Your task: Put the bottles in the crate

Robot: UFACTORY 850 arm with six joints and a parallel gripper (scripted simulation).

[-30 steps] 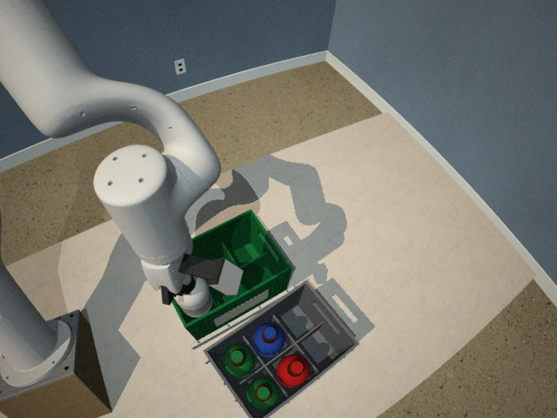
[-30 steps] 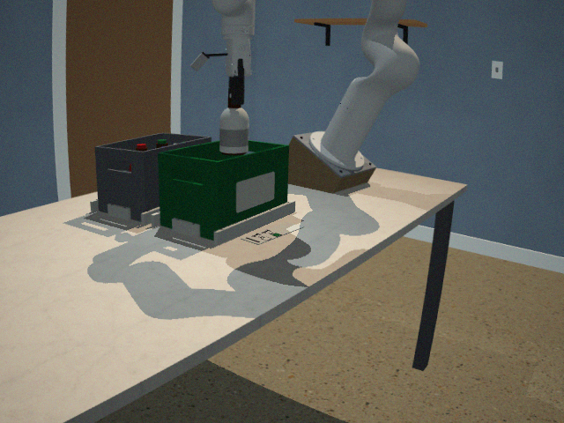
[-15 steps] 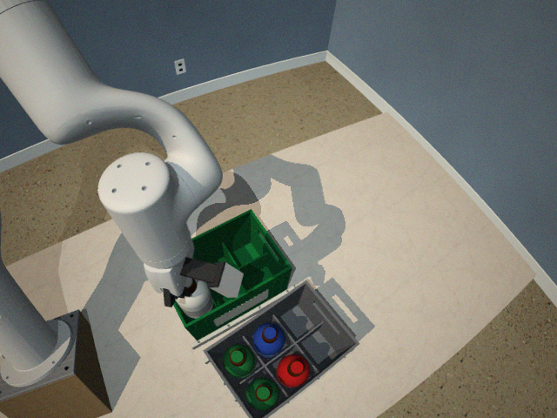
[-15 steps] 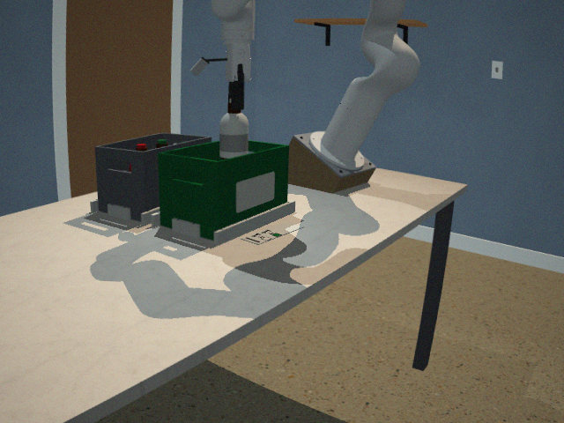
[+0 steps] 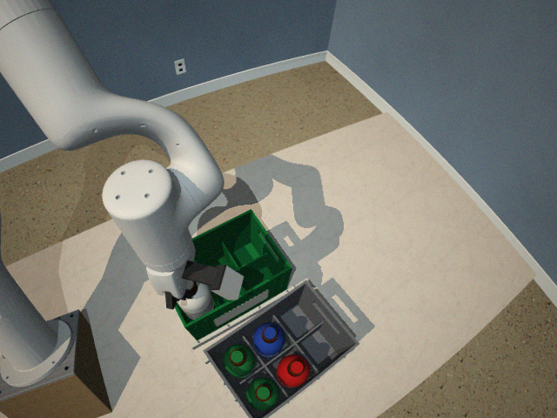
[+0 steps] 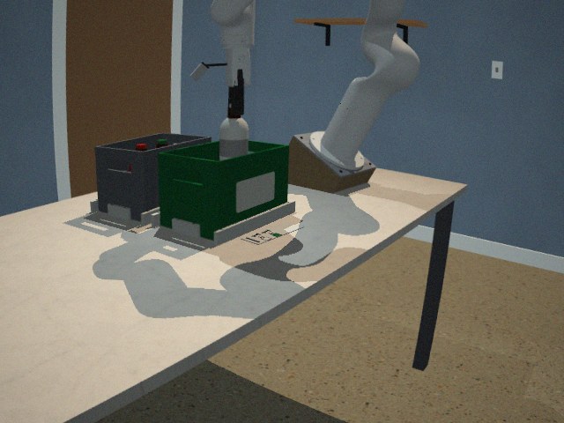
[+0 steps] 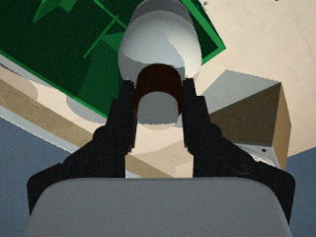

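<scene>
Now: hand 70 mm above the whitish bottle. Also, from my hand: green crate (80 mm ahead, 50 mm to the left, 180 mm below); then blue bottle (130 mm ahead, 130 mm to the right, 180 mm below); then green bottle (40 mm ahead, 150 mm to the right, 180 mm below).
</scene>
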